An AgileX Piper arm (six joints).
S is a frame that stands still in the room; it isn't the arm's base.
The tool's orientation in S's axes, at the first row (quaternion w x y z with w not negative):
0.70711, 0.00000, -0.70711, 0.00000
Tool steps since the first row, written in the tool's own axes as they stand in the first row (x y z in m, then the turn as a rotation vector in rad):
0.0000, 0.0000, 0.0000, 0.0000, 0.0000, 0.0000
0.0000, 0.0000, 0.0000, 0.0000, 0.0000, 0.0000
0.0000, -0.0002, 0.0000, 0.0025, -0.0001, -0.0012
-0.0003, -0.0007, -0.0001, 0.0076, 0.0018, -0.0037
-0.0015, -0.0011, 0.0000, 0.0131, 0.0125, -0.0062
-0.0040, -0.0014, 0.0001, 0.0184, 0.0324, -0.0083
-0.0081, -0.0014, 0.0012, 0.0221, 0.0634, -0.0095
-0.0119, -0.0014, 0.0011, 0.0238, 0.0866, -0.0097
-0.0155, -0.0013, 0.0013, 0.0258, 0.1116, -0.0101
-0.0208, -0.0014, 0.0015, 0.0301, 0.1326, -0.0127
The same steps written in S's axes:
0.0000, 0.0000, 0.0000, 0.0000, 0.0000, 0.0000
0.0000, 0.0000, 0.0000, 0.0000, 0.0000, 0.0000
0.0000, -0.0002, 0.0000, 0.0012, -0.0001, 0.0025
0.0001, -0.0007, -0.0003, 0.0037, 0.0018, 0.0076
0.0000, -0.0011, -0.0015, 0.0062, 0.0125, 0.0131
-0.0001, -0.0014, -0.0040, 0.0083, 0.0324, 0.0184
-0.0012, -0.0014, -0.0081, 0.0095, 0.0634, 0.0221
-0.0011, -0.0014, -0.0119, 0.0097, 0.0866, 0.0238
-0.0013, -0.0013, -0.0155, 0.0101, 0.1116, 0.0258
-0.0015, -0.0014, -0.0208, 0.0127, 0.1326, 0.0301

